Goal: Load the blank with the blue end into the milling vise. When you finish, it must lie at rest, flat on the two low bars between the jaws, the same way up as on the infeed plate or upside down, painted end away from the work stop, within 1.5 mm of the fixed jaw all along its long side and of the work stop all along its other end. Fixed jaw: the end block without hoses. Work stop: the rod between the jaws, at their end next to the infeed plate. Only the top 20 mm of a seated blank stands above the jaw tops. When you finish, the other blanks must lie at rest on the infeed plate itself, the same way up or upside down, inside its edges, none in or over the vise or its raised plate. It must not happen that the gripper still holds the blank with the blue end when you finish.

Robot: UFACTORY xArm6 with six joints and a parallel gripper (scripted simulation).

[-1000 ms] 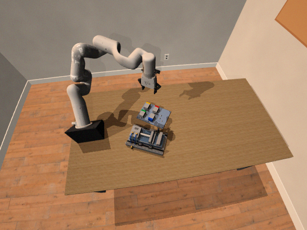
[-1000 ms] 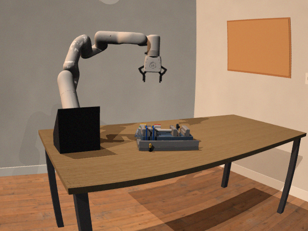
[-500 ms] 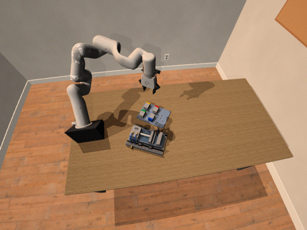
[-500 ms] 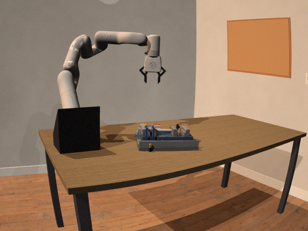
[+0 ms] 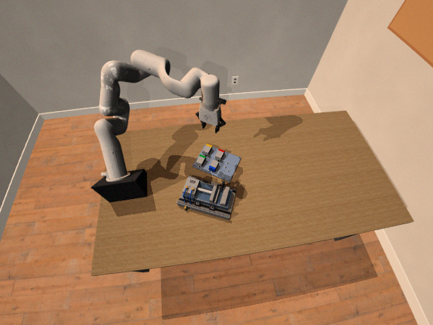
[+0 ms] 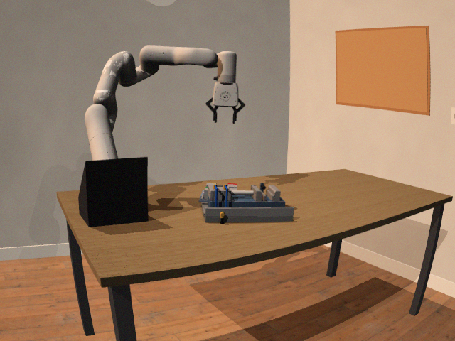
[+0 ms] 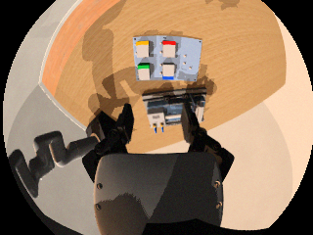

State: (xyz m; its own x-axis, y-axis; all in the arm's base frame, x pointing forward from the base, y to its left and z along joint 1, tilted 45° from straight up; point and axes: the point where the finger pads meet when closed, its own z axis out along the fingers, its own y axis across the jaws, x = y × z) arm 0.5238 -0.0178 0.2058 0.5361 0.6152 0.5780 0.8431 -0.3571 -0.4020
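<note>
My hand is 10 mm short of the blue-ended blank, 60 mm to the left of it and 290 mm above it. Also, from my hand: green-ended blank: 60 mm behind, 10 mm to the right, 290 mm below; then yellow-ended blank: 10 mm behind, 60 mm to the left, 290 mm below; then red-ended blank: 60 mm ahead, 20 mm to the left, 290 mm below.
</note>
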